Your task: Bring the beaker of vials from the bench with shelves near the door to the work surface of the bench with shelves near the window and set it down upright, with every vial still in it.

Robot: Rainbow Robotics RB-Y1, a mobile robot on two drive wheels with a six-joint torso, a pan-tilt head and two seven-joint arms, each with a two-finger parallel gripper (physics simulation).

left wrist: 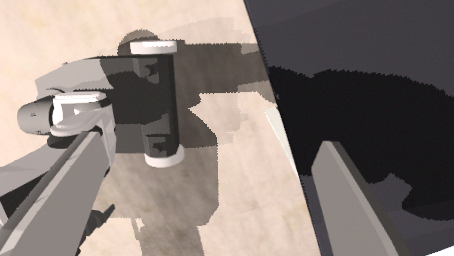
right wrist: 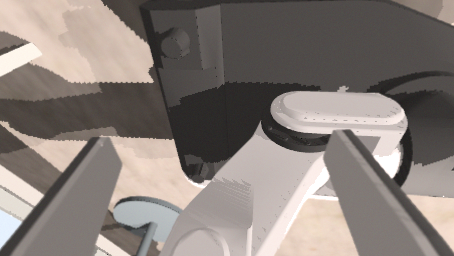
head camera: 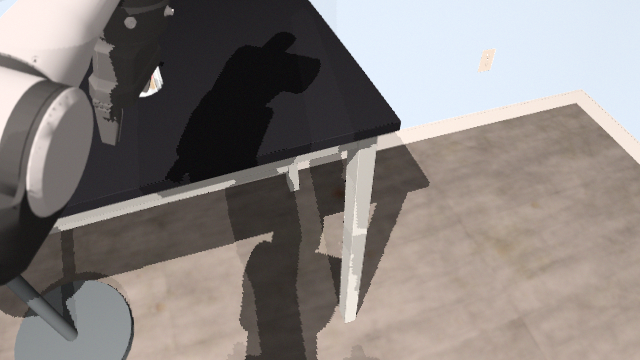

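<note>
The beaker of vials stands on the dark bench top, partly hidden behind my left gripper in the head view. White and orange bits of it show; its vials cannot be made out singly. My left gripper is open and empty. It is above the bench's near part, in front of the beaker in the picture, and one finger overlaps the bench top in the left wrist view. My right gripper is open and empty, pointing down over the robot's base. No shelves show in the head view.
A pale bench leg stands below the bench's near right corner. A round grey-blue stand base with a pole is on the floor. The robot's dark base stands beside the bench. A pale blue wall rises behind.
</note>
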